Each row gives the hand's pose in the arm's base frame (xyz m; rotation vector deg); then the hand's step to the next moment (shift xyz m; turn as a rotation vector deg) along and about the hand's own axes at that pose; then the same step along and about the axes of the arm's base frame.
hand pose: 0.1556 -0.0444 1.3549 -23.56 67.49 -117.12
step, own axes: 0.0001 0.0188 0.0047 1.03 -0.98 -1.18
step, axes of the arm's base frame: 0.0108 -0.0089 -0.0134 -1.82 0.28 0.12
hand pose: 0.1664 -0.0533 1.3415 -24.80 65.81 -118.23
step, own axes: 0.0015 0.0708 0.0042 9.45 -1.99 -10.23
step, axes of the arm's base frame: 0.0319 -0.0277 -0.0570 -13.35 -0.15 -4.42
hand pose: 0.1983 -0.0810 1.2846 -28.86 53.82 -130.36
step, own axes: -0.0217 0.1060 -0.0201 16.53 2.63 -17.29
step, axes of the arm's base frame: 0.0471 -0.0345 -0.0933 -20.60 -3.96 -11.79
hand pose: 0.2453 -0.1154 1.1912 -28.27 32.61 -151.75
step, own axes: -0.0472 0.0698 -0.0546 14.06 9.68 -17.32
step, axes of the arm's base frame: 0.0388 -0.0211 -0.0902 -16.42 -8.83 -15.62
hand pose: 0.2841 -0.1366 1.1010 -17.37 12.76 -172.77
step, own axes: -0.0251 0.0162 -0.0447 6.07 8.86 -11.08
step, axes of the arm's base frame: 0.0167 -0.0070 -0.0506 -7.42 -7.93 -10.96
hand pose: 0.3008 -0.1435 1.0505 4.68 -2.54 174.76
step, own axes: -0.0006 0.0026 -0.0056 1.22 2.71 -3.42
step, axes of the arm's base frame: 0.0001 -0.0025 -0.0057 -1.64 -2.48 -3.42
